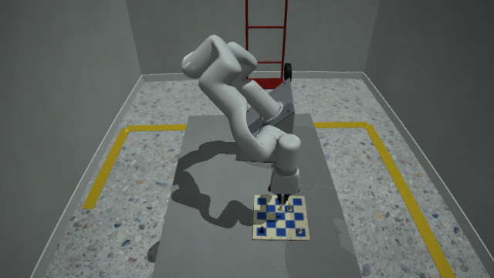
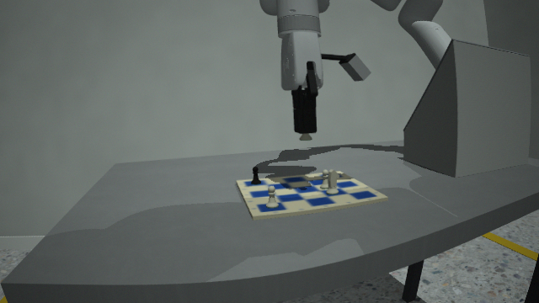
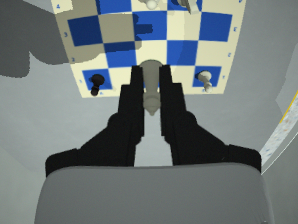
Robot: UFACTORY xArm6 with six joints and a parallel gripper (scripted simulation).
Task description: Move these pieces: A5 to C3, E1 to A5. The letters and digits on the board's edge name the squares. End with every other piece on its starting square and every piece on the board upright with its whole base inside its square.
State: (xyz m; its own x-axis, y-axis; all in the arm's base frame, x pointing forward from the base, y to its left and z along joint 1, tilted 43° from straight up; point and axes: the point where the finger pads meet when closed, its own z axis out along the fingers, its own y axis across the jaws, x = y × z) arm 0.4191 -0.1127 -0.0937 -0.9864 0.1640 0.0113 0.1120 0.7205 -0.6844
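Now: hand 12 cm above the chessboard. From my hand the other things lie so: tall pale piece: 10 cm below, 4 cm to the left, 3 cm behind; black pawn: 10 cm below, 8 cm to the right, 7 cm ahead.
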